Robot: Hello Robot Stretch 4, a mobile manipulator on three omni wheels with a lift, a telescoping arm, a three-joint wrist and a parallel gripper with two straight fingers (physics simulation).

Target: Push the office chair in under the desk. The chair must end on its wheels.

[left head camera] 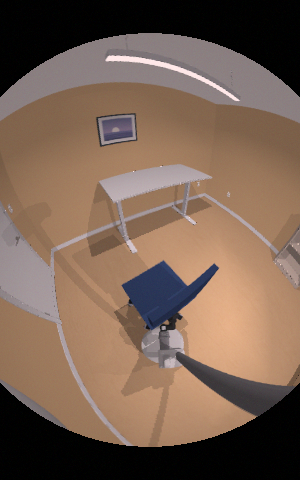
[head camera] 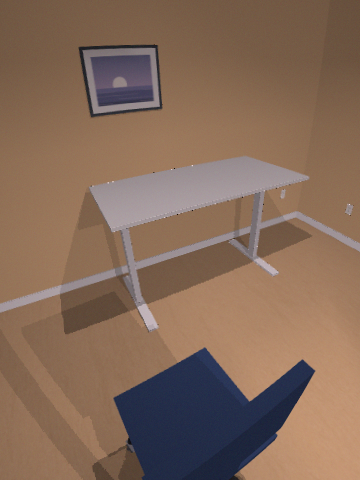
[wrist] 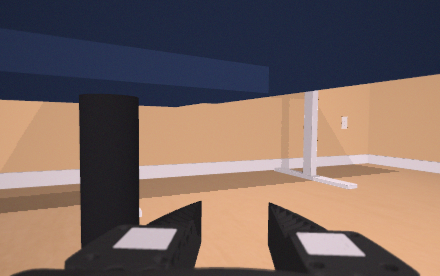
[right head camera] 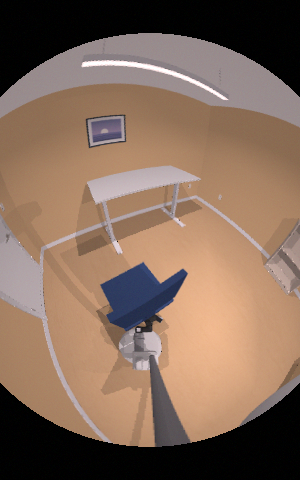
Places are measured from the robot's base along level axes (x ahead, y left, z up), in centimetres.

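Where they show: gripper, between the fingertips: point(wrist: 234, 222).
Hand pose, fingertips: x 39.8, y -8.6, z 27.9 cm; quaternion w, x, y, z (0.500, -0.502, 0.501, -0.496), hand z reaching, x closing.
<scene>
After its pixels a point has its place.
The blue office chair point(head camera: 175, 405) @(y 8.8, x 52.8, z 44.2 cm) point(left head camera: 157, 290) @(y 3.1, x 48.6, z 44.2 cm) point(right head camera: 131, 290) @(y 5.4, x 50.1, z 44.2 cm) point(wrist: 210, 35) @(y -7.3, x 37.3, z 38.2 cm) stands upright in front of the desk and apart from it, close against the robot, its backrest turned to the robot's side. The white desk point(head camera: 200, 192) @(y -5.9, x 161.6, z 92.3 cm) point(left head camera: 155, 183) @(y -1.7, x 152.9, z 92.3 cm) point(right head camera: 142, 182) @(y -4.9, x 160.7, z 92.2 cm) stands along the far wall; one of its legs point(wrist: 310, 135) @(y -60.4, x 213.4, z 27.4 cm) shows in the wrist view. My gripper point(wrist: 234, 222) @(y -8.6, x 39.9, z 27.9 cm) is open, low under the chair's seat, with the chair's black column point(wrist: 109, 165) @(y 1.7, x 45.5, z 30.3 cm) just left of the fingers. Nothing is between the fingers. In the head views the chair hides the fingertips; most of the chair's base is hidden.
A light shelf unit point(left head camera: 280, 261) @(y -232.9, x 73.1, z 7.3 cm) point(right head camera: 272, 267) @(y -234.4, x 70.6, z 7.3 cm) stands by the right wall. A white door point(left head camera: 27, 270) @(y 150.9, x 54.5, z 59.5 cm) point(right head camera: 20, 272) @(y 150.0, x 52.7, z 50.1 cm) is at the left. A framed picture point(head camera: 121, 80) @(y 46.4, x 205.1, z 163.2 cm) hangs above the desk. The desk's left foot point(head camera: 148, 320) points toward the chair.
</scene>
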